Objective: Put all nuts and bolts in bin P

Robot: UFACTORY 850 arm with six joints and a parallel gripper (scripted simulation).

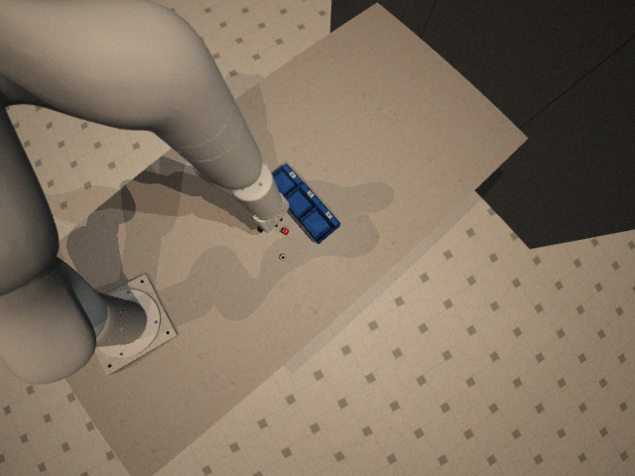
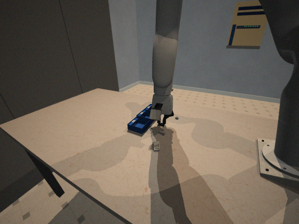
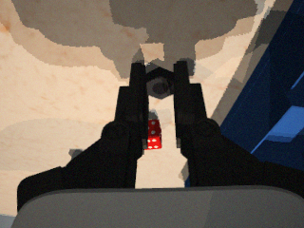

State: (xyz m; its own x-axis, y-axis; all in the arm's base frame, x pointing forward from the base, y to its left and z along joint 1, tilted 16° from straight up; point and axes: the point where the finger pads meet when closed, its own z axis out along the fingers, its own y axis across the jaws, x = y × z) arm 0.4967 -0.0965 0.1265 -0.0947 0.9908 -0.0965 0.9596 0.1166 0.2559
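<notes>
My gripper is now 10 mm past the red die, 50 mm to the left of it and 10 mm above it. Round my hand: blue bin (90 mm ahead, 20 mm to the right); black nut (20 mm below); grey bolt (30 mm behind, 70 mm to the left, 20 mm below).
</notes>
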